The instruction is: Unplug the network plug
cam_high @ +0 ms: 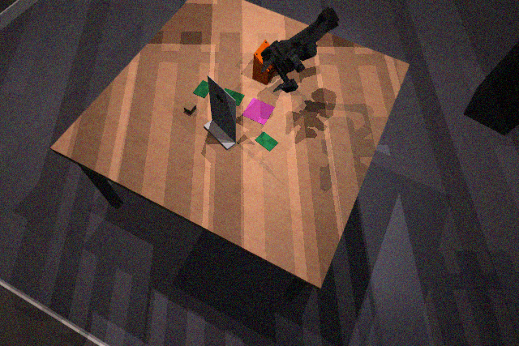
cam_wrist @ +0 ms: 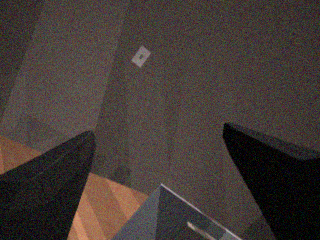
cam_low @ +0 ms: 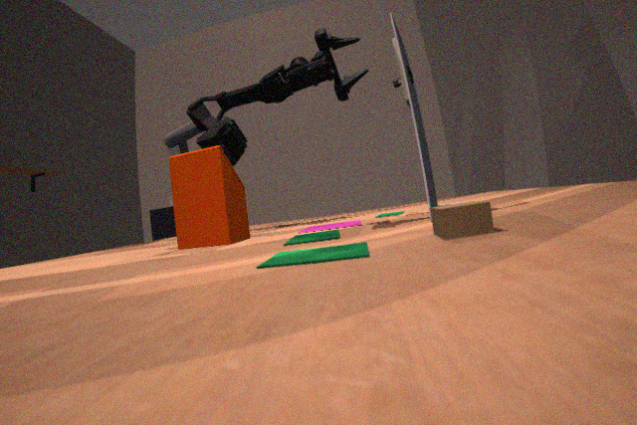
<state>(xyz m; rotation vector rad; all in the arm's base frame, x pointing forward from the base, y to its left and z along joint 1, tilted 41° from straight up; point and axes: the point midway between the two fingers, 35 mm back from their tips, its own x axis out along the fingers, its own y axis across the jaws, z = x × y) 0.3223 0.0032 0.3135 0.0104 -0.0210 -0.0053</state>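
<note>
Now: the pale network plug 6 cm ahead of my gripper tip, 16 cm to the right of it and 16 cm below it. From my gripper tip the other things lie so: grey upright panel (8 cm ahead, 17 cm to the right, 26 cm below); magenta marked square (12 cm behind, 10 cm to the right, 41 cm below).
</note>
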